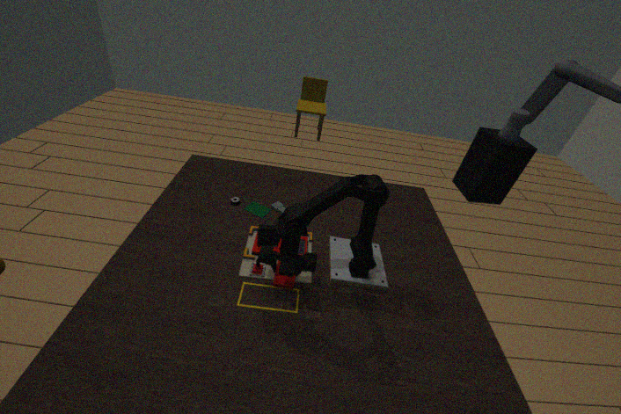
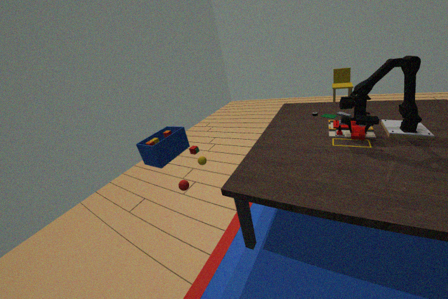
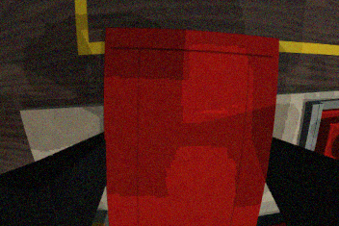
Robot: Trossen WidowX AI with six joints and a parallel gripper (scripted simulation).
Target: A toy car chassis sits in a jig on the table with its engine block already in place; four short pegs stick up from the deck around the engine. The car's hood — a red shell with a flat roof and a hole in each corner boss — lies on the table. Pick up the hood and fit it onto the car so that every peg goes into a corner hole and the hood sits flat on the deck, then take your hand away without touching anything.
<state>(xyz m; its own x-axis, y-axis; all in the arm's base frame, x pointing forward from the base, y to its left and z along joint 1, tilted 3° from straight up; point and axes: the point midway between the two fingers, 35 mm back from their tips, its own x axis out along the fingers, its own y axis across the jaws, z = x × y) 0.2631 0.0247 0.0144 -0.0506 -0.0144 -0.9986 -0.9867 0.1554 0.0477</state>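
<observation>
The grey jig plate lies 30 mm ahead of my gripper tip, 110 mm to the right of it and 10 mm below it. Also, from my gripper tip: grey piece (30 mm ahead, 350 mm to the right, 10 mm below); then red hood (10 mm above); then green plate (130 mm ahead, 340 mm to the right, 20 mm below).
</observation>
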